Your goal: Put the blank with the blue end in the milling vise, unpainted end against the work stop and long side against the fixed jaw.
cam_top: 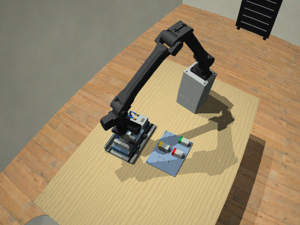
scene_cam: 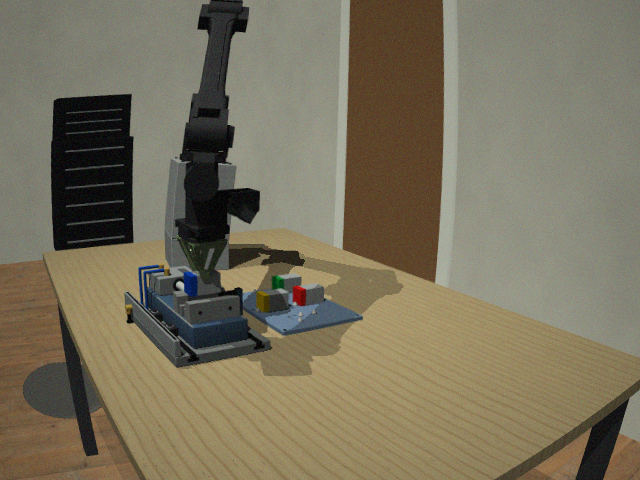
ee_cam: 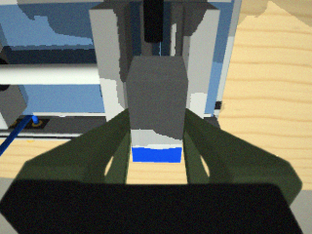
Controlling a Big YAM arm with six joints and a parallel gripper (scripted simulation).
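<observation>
The fixed jaw is 2 cm ahead of my hand, 1 cm to the left of it and 6 cm below it. From my hand the other things lie so: light blue plate: 15 cm behind, 22 cm to the left, 13 cm below; then yellow-ended blank: 15 cm behind, 18 cm to the left, 11 cm below; then black work stop rod: 2 cm behind, 5 cm to the left, 5 cm below.
</observation>
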